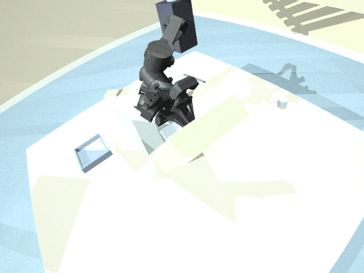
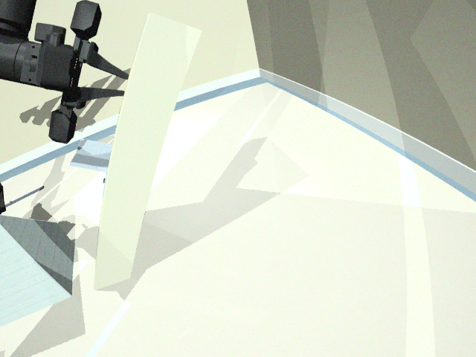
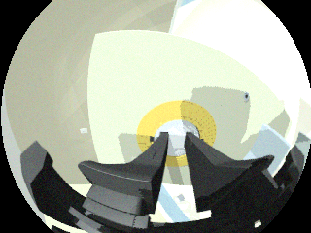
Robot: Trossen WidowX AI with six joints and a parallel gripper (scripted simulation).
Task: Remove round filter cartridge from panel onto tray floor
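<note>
The pale service panel lies 8 cm below my gripper tip, 4 cm behind it and 1 cm to the left of it. The rest, counted from my gripper tip: round filter cartridge: 1 cm below, 1 cm ahead; then grey tray: 47 cm behind, 26 cm below, 23 cm to the right; then small flat plate: 82 cm behind, 26 cm below, 6 cm to the left.
</note>
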